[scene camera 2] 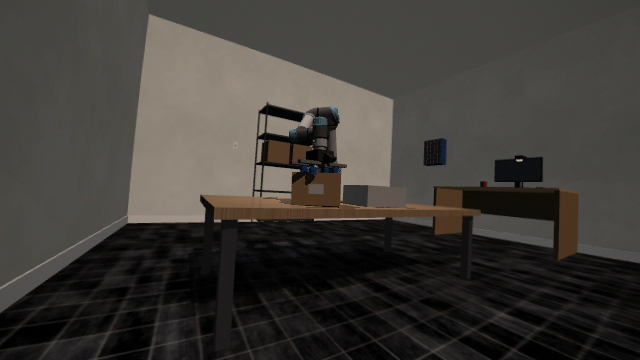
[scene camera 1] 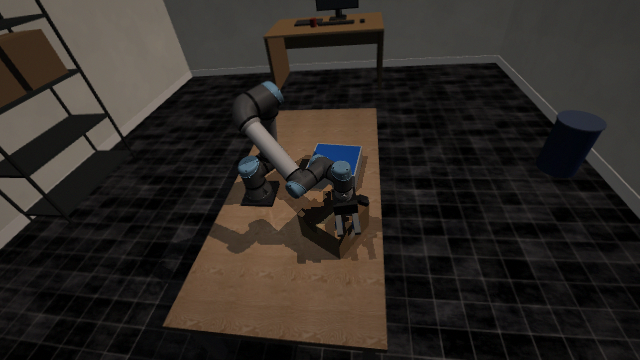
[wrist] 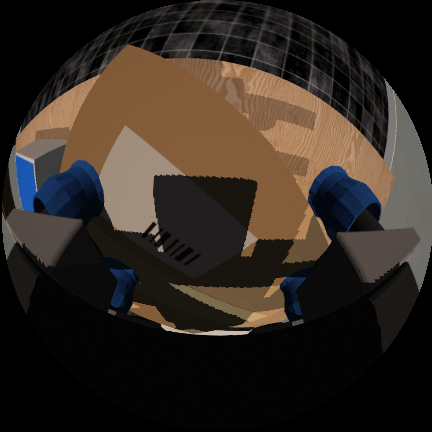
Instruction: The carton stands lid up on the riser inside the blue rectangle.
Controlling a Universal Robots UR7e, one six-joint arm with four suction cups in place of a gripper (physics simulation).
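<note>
The brown carton stands on the wooden table near its right edge, a pale label with a barcode on its top face. My suction gripper sits on the carton's top with the blue cups down on it. In the wrist view one front cup hangs past the carton's edge over the table. The grey riser stands just behind the carton. Its top carries the blue rectangle, which has nothing on it.
The arm's base is bolted to the table left of the riser. A black shelf rack with cartons stands by the far wall. A desk with a monitor stands beyond the table.
</note>
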